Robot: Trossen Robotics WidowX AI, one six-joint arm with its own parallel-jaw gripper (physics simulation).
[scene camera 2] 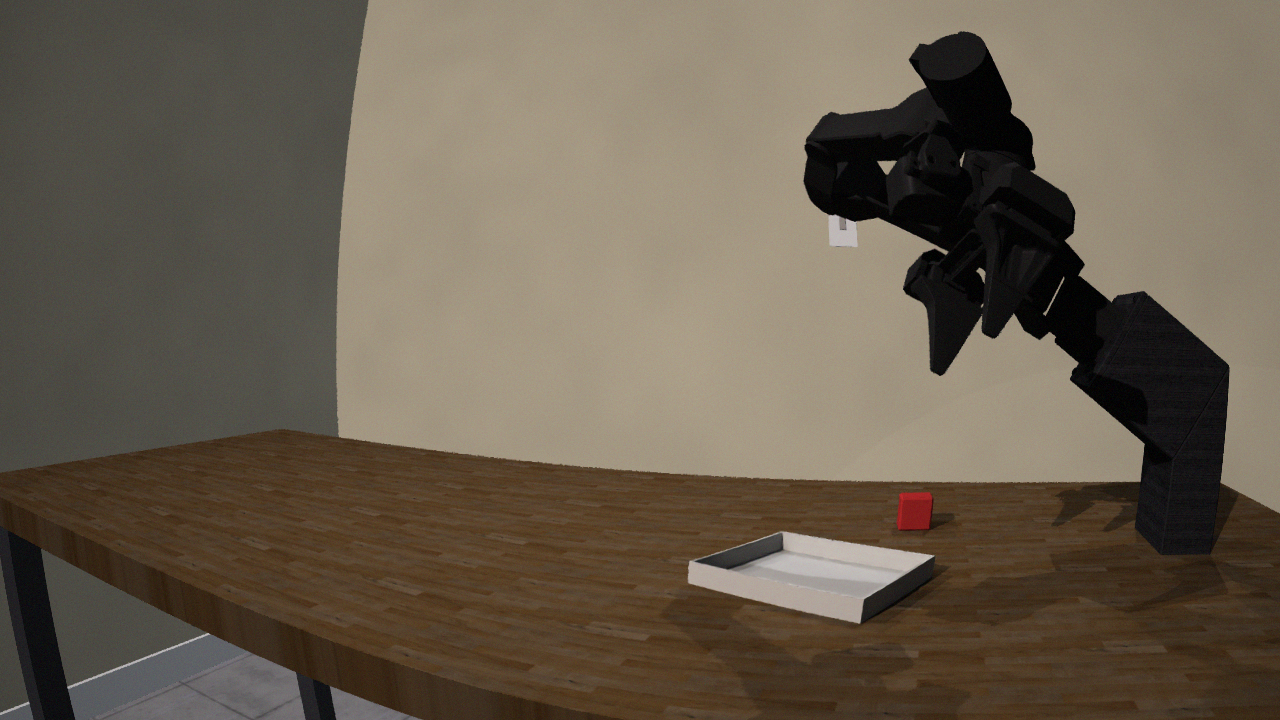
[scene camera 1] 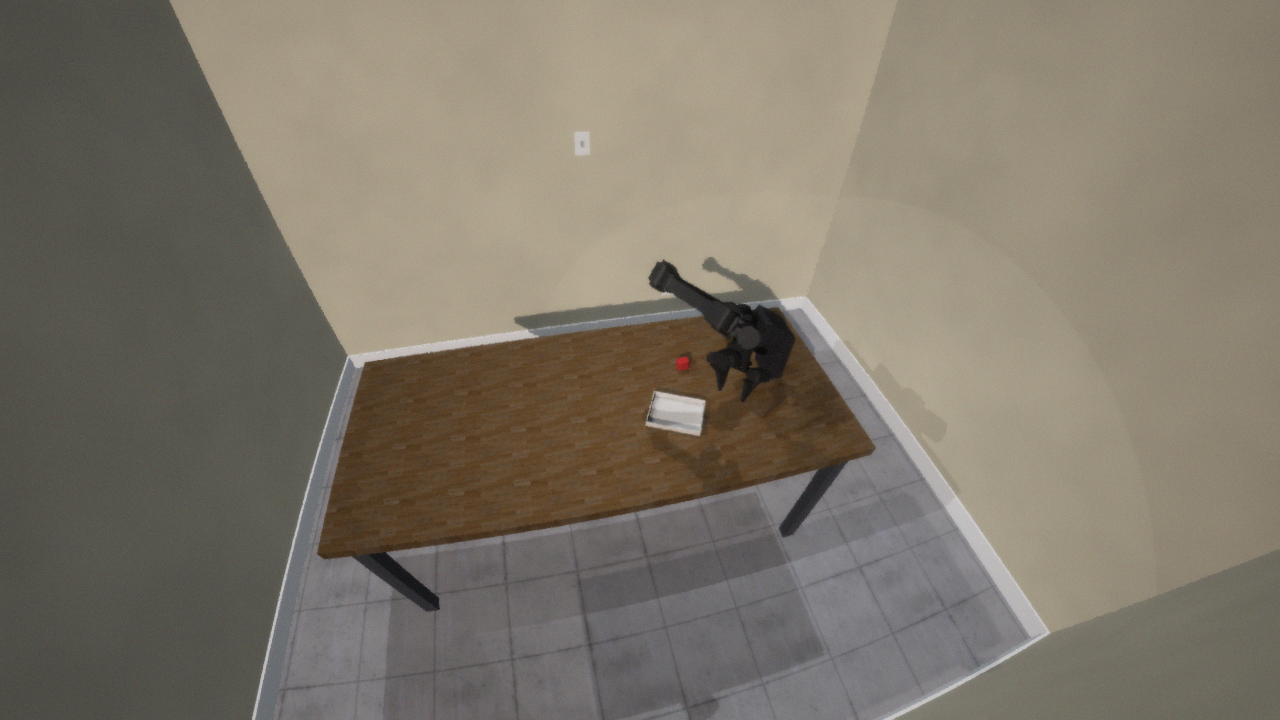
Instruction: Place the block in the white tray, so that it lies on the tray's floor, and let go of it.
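Observation:
A small red block stands upright on the wooden table, behind the tray and apart from it. The white tray is shallow and rectangular, and lies flat on the table; its floor is bare. My gripper is open and empty, with its fingers pointing down. It hangs high above the table, well above the level of the block and the tray. In scene camera 1 its fingers show to the right of the block.
The black arm stands on its base at the right end of the wooden table. A beige wall runs behind the table, with a white switch plate on it.

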